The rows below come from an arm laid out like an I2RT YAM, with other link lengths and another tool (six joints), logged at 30 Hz.
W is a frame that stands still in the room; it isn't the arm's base.
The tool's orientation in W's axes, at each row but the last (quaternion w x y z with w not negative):
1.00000, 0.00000, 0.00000, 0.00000
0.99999, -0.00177, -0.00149, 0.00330
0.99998, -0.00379, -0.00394, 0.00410
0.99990, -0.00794, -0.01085, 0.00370
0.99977, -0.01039, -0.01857, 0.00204
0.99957, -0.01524, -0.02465, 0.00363
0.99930, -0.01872, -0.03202, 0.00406
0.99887, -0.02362, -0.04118, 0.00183
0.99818, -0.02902, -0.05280, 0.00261
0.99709, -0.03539, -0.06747, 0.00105
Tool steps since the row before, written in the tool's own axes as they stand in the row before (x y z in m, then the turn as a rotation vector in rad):
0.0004, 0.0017, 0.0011, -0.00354, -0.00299, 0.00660
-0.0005, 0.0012, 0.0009, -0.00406, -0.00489, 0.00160
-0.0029, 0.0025, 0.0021, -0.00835, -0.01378, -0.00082
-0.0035, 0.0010, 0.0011, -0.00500, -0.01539, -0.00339
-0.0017, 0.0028, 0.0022, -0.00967, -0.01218, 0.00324
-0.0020, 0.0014, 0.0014, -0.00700, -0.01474, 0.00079
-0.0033, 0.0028, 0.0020, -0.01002, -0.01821, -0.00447
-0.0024, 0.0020, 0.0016, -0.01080, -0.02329, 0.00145
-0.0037, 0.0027, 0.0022, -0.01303, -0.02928, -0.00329
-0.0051, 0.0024, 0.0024, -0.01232, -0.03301, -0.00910
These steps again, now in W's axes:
0.0004, 0.0017, 0.0011, -0.00354, -0.00299, 0.00660
-0.0005, 0.0012, 0.0009, -0.00403, -0.00491, 0.00161
-0.0029, 0.0025, 0.0021, -0.00823, -0.01385, -0.00078
-0.0035, 0.0010, 0.0010, -0.00481, -0.01548, -0.00325
-0.0018, 0.0028, 0.0021, -0.00974, -0.01215, 0.00313
-0.0021, 0.0014, 0.0013, -0.00693, -0.01476, 0.00090
-0.0034, 0.0028, 0.0017, -0.00959, -0.01846, -0.00441
-0.0025, 0.0021, 0.0013, -0.01084, -0.02326, 0.00166
-0.0039, 0.0028, 0.0016, -0.01255, -0.02953, -0.00293
-0.0054, 0.0025, 0.0015, -0.01107, -0.03365, -0.00832

